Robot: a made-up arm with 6 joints.
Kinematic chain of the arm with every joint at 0, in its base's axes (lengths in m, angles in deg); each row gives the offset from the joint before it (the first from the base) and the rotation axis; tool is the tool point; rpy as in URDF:
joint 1: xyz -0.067 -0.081 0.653 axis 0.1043 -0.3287 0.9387
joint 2: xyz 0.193 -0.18 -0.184 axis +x
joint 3: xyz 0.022 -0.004 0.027 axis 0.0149 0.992 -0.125
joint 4: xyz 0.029 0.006 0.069 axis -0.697 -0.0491 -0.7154
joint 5: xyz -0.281 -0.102 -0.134 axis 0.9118 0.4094 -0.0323
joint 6: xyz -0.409 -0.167 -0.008 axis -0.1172 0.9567 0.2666
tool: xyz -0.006 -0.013 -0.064 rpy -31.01 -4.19 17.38
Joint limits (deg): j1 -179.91..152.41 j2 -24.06..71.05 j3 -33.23..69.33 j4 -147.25..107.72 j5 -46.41..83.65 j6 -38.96..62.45
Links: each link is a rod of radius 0.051 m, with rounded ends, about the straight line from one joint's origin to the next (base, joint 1, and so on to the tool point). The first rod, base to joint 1, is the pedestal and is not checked.
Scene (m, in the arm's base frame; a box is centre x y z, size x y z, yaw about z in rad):
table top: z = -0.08
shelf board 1: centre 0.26 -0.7 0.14 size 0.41 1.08 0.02 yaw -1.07
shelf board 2: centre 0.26 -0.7 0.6 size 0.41 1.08 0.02 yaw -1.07
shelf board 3: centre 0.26 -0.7 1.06 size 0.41 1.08 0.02 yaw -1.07
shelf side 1: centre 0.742 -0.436 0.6 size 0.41 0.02 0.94 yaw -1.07
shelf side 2: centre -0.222 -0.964 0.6 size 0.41 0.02 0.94 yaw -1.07
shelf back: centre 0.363 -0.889 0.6 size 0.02 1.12 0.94 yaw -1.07
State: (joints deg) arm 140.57 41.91 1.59 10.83 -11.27 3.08
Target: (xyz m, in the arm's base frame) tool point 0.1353 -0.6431 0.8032
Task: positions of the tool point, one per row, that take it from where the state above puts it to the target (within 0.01 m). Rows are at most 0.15 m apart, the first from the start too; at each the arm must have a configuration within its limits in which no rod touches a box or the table.
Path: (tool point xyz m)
1: 0.5276 -0.0465 0.4043
2: 0.5356 -0.1249 0.5116
3: 0.5391 -0.1676 0.6238
4: 0.5406 -0.1791 0.7296
5: 0.4992 -0.3012 0.7159
6: 0.4328 -0.4099 0.7074
7: 0.3454 -0.5002 0.7054
8: 0.2941 -0.5620 0.7242
9: 0.2232 -0.6122 0.7583
10: 0.1352 -0.6431 0.8032

